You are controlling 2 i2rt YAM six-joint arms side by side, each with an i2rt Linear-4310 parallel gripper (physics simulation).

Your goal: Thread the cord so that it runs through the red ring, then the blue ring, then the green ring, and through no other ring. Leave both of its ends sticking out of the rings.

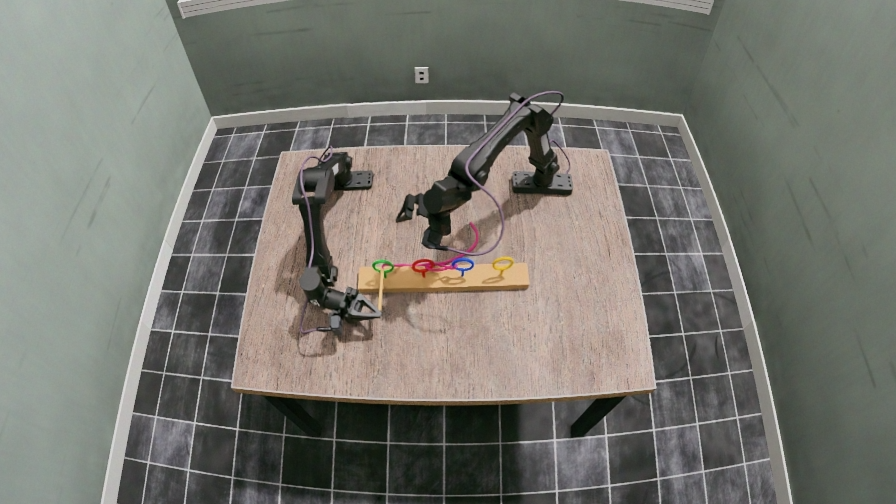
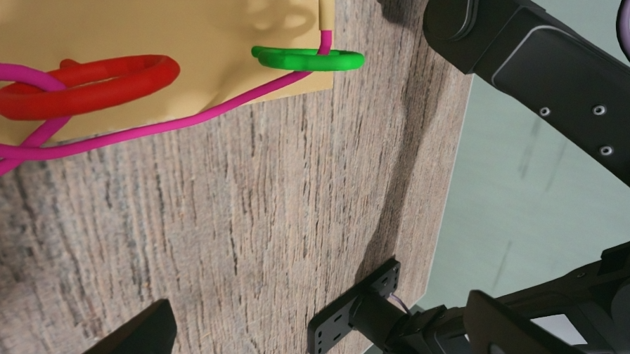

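Note:
The pink cord [image 1: 477,238] [image 2: 195,120] has a stiff tan rod [image 1: 380,294] [image 2: 326,15] at one end. It passes through the green ring [image 1: 374,269] [image 2: 310,62], and the rod is on the ring's front side. Another stretch passes through the red ring [image 1: 413,267] [image 2: 75,102]. The cord also runs at the blue ring [image 1: 463,270], but its exact path there cannot be told. The loose tail curves behind the rings. My right gripper [image 1: 379,314] is shut on the rod's front end. My left gripper [image 1: 415,233] is open and empty, behind the red ring.
The yellow ring [image 1: 503,257] stands at the right end of the wooden bar [image 1: 482,278] [image 2: 200,50]. The left arm reaches over the table [image 1: 532,344] from the back right. The right arm's base plate [image 1: 360,180] [image 2: 325,327] is at the back left.

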